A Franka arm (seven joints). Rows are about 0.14 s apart.
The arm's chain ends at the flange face. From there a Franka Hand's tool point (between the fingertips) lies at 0.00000 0.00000 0.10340 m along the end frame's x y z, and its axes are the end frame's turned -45 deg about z.
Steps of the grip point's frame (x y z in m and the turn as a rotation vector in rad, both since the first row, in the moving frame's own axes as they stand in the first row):
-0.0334, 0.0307, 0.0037, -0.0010, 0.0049, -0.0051
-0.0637, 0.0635, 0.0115, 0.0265, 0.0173, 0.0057
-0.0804, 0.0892, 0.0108, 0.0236, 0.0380, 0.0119
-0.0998, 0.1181, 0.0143, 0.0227, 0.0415, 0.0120
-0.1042, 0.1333, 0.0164, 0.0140, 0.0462, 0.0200
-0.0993, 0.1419, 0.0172, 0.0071, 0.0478, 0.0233
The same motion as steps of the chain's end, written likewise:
-0.0023, 0.0456, 0.0037, 0.0028, 0.0042, -0.0051
0.0005, 0.0931, 0.0116, 0.0310, -0.0065, 0.0057
0.0051, 0.1244, 0.0109, 0.0436, 0.0102, 0.0119
0.0115, 0.1588, 0.0144, 0.0454, 0.0133, 0.0120
0.0182, 0.1723, 0.0165, 0.0426, 0.0228, 0.0200
0.0271, 0.1745, 0.0173, 0.0388, 0.0288, 0.0233

